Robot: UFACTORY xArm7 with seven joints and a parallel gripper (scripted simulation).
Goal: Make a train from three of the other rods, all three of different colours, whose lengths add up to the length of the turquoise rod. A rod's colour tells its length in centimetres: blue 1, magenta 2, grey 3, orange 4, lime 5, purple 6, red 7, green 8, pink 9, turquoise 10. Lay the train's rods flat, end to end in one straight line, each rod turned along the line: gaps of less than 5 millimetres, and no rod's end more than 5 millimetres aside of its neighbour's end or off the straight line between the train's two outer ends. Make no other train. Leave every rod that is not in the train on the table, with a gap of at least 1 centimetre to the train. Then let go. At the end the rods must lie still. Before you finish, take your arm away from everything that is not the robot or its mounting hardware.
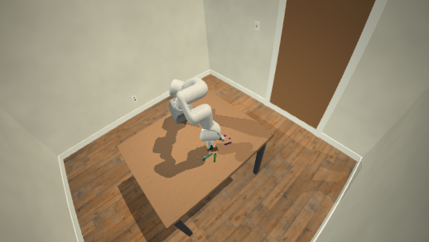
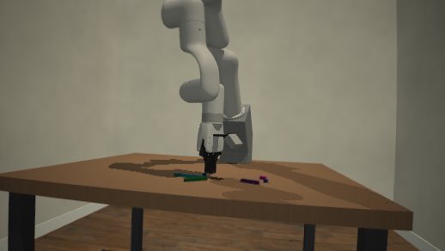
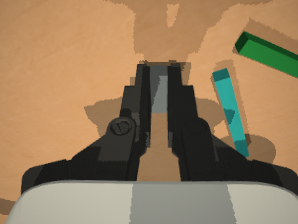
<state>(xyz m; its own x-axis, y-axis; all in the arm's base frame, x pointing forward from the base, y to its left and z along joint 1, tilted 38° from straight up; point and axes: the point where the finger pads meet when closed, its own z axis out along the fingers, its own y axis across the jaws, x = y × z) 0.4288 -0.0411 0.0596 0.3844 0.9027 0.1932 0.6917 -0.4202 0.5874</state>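
My hand is 2 cm above the small grey rod. The rest, counted from my hand: green rod: 8 cm ahead, 3 cm to the right, 3 cm below; purple rod: 14 cm to the left, 6 cm ahead, 3 cm below; turquoise rod: 7 cm to the right, 3 cm below, 3 cm ahead.
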